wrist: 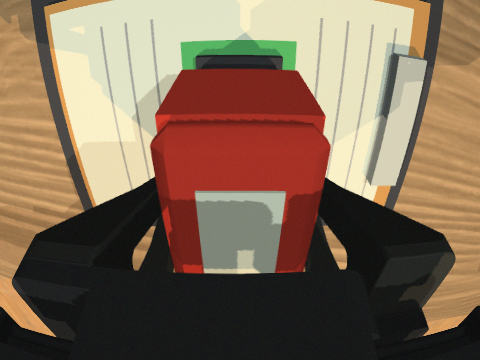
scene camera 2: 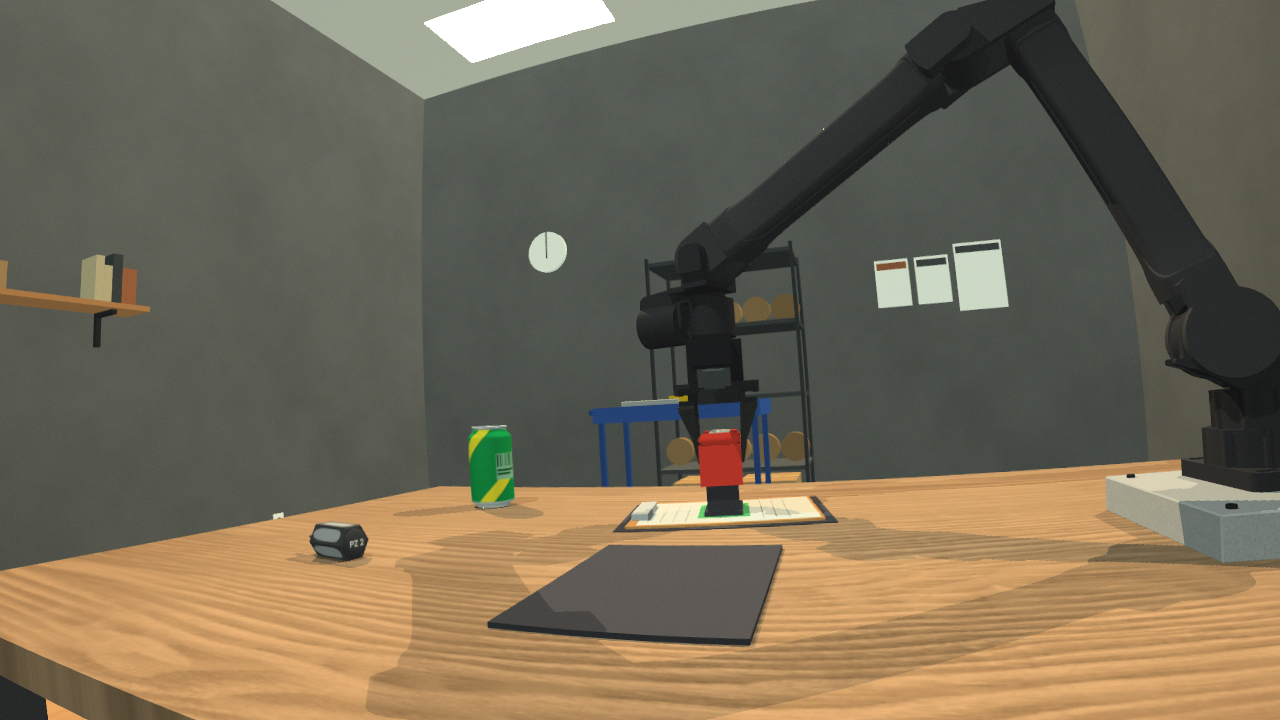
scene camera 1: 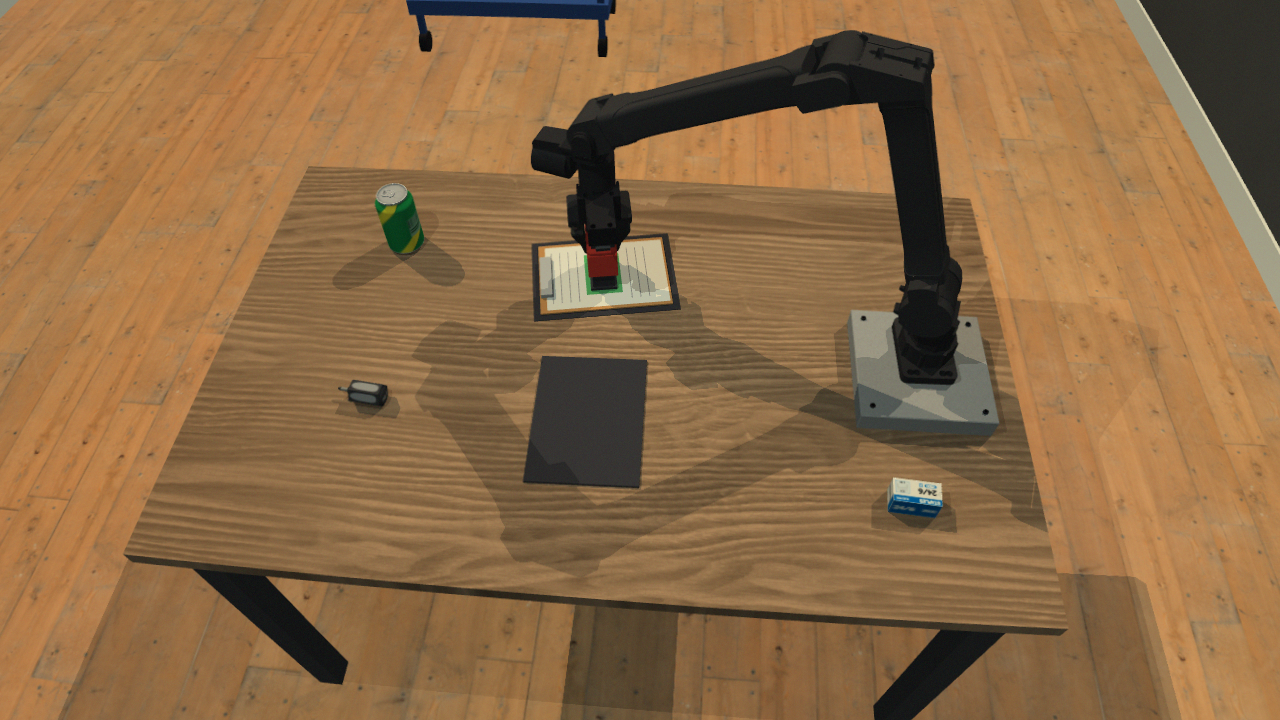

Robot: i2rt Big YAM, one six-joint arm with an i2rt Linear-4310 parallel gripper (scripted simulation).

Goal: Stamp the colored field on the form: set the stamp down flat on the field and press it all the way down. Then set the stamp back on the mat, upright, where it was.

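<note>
Visible in the scene: a form, a dark mat, a red stamp and a small black object, together with my gripper. The wrist view and scene camera 1 also show the gripper.
</note>
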